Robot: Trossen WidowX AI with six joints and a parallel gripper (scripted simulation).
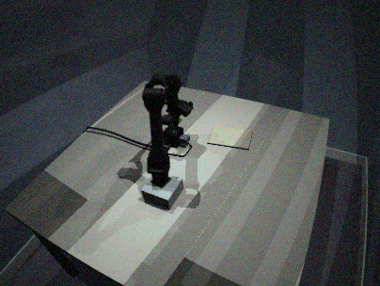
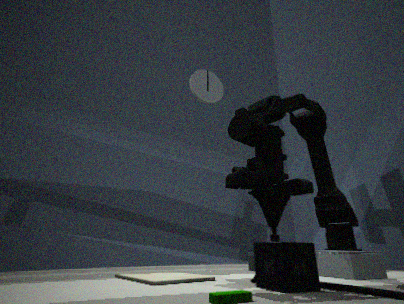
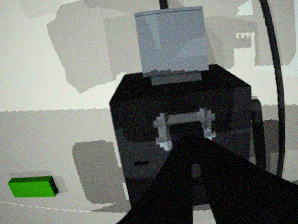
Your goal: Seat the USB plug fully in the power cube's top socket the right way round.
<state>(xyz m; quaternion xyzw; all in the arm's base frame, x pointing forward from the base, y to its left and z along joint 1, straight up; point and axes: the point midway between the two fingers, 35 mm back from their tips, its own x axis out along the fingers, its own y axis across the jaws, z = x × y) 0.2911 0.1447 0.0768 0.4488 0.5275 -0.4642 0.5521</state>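
Right now my gripper tip is 2 cm above the USB plug. Also, from my gripper tip: green block: 14 cm ahead, 11 cm to the left, 10 cm below; then thin flat plate: 21 cm to the right, 18 cm ahead, 10 cm below.
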